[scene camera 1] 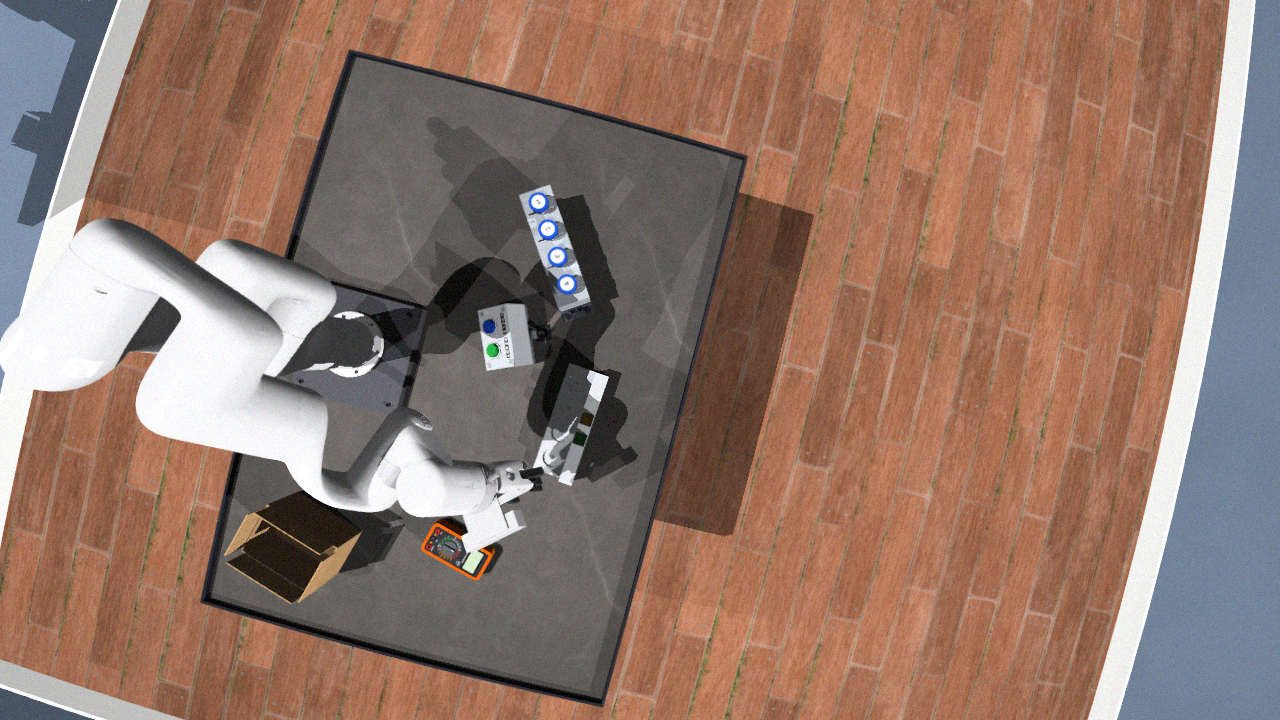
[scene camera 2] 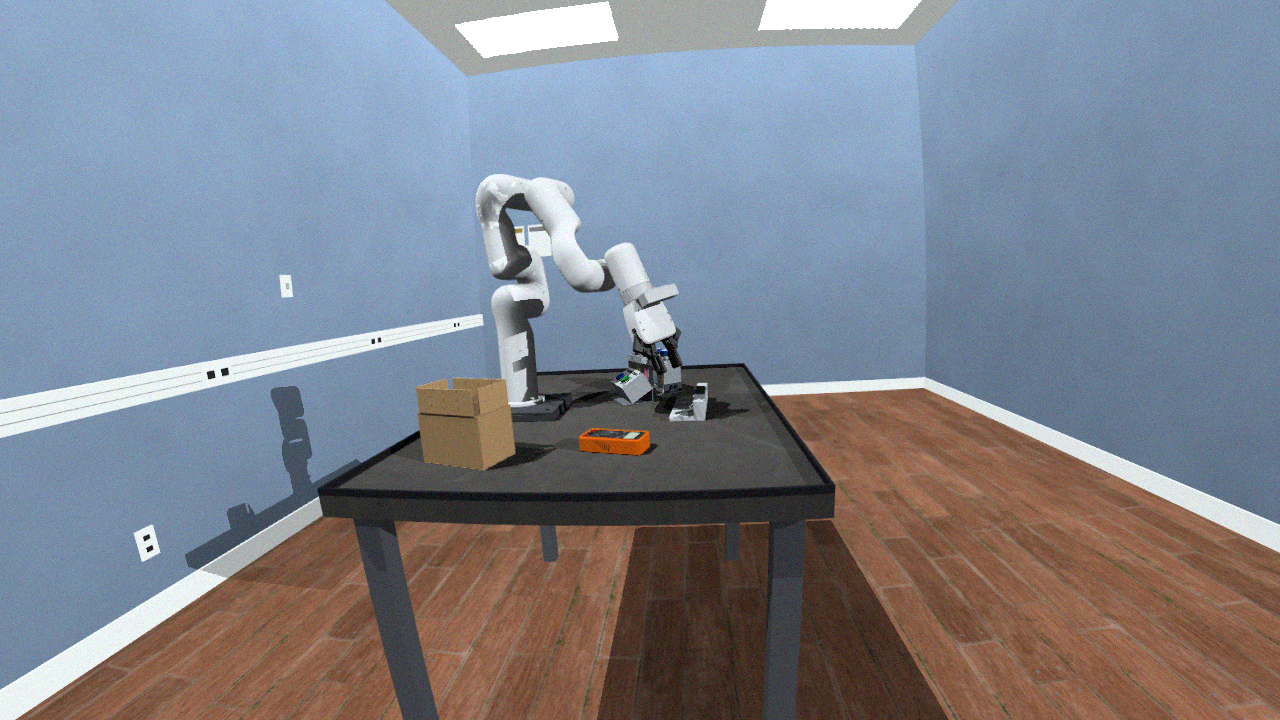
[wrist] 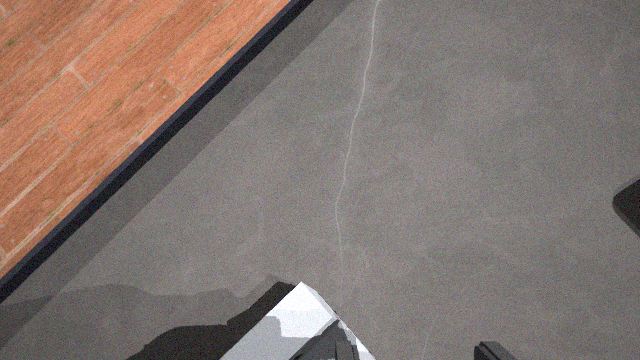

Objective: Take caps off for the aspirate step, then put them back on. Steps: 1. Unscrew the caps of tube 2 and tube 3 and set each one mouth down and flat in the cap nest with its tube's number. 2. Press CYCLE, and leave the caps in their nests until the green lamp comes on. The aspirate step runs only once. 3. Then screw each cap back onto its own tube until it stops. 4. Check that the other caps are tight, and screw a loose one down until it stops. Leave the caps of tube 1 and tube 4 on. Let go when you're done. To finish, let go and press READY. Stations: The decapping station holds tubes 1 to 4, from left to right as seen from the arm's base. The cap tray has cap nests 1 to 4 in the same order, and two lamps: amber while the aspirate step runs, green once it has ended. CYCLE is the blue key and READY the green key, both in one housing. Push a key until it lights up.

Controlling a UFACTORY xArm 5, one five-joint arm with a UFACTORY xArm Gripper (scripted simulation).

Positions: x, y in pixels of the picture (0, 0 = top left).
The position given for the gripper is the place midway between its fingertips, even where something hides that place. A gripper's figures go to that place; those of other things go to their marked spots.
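The gripper (scene camera 2: 670, 370) is 1.15 m from the lens, while a raised table edge (scene camera 2: 824, 476) is 0.82 m from the lens. A cardboard box (scene camera 2: 451, 435) sits 0.99 m from the lens and a key housing (scene camera 2: 636, 390) 1.36 m from the lens; the spots on the box and the housing are 0.56 m apart.
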